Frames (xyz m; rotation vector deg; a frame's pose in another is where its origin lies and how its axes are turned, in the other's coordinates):
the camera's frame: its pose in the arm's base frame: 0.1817 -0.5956 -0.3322 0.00 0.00 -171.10
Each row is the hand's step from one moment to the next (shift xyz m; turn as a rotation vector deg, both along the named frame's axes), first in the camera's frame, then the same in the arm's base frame.
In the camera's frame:
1: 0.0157 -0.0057 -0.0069 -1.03 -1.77 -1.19
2: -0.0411 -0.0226 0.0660 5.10 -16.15 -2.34
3: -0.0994 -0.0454 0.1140 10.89 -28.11 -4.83
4: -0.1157 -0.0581 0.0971 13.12 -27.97 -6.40
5: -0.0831 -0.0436 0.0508 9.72 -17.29 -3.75
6: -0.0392 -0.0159 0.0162 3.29 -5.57 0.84
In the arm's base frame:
1: -0.0164 0.0032 -0.0069 0.74 1.91 -1.19
2: 0.0371 0.0287 0.0660 -7.54 15.17 -2.34
3: 0.0912 0.0602 0.1140 -15.11 26.09 -4.83
4: 0.1053 0.0753 0.0971 -17.29 25.60 -6.40
5: 0.0754 0.0559 0.0508 -12.28 15.58 -3.75
6: 0.0363 0.0218 0.0162 -4.11 4.99 0.84

